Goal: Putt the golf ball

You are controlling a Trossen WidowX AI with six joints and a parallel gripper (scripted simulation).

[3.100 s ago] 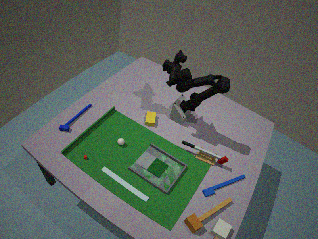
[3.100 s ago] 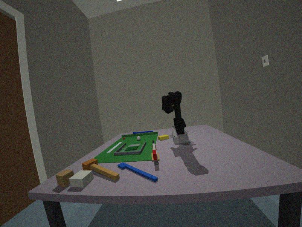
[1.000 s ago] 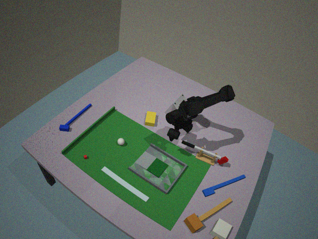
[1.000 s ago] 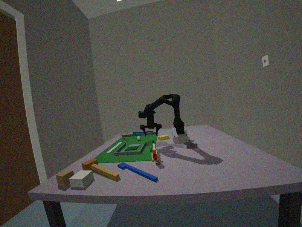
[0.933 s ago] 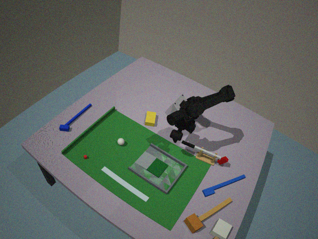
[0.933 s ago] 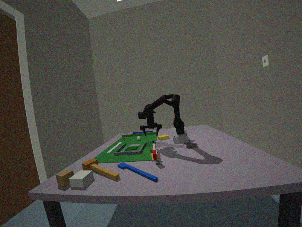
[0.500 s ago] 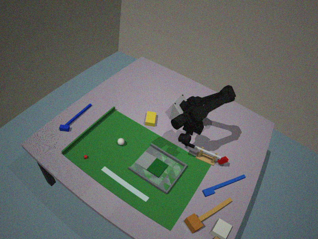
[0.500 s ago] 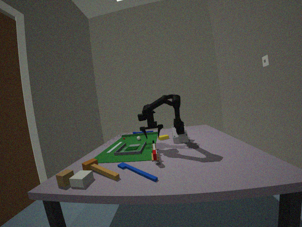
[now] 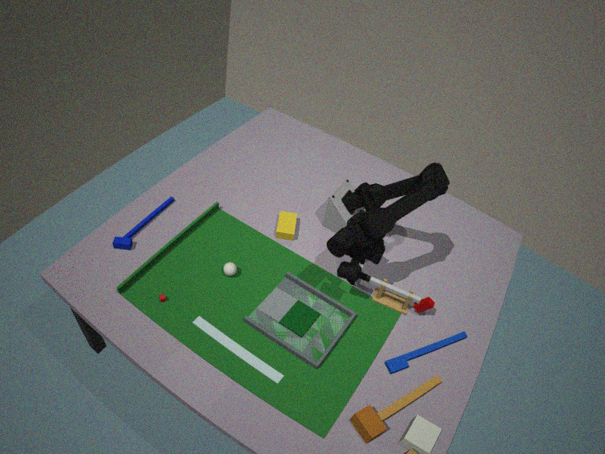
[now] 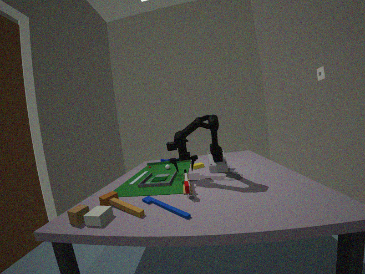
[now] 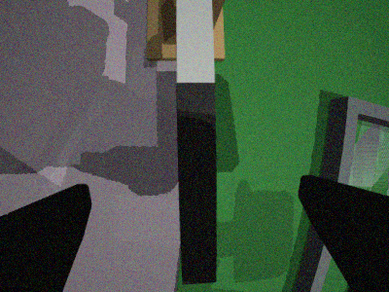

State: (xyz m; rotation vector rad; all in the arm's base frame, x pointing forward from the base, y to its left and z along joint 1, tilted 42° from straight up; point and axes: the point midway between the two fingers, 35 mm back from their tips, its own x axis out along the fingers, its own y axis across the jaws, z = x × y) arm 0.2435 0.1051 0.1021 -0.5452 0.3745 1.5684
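Right now the yellow block is 80 mm behind my gripper tip, 300 mm to the right of it and 50 mm below it. The rest, counted from my gripper tip: red putter: 20 mm behind, 110 mm to the left; then green mat: 240 mm ahead, 190 mm to the right, 60 mm below; then small wooden stand: 20 mm behind, 130 mm to the left, 30 mm below.
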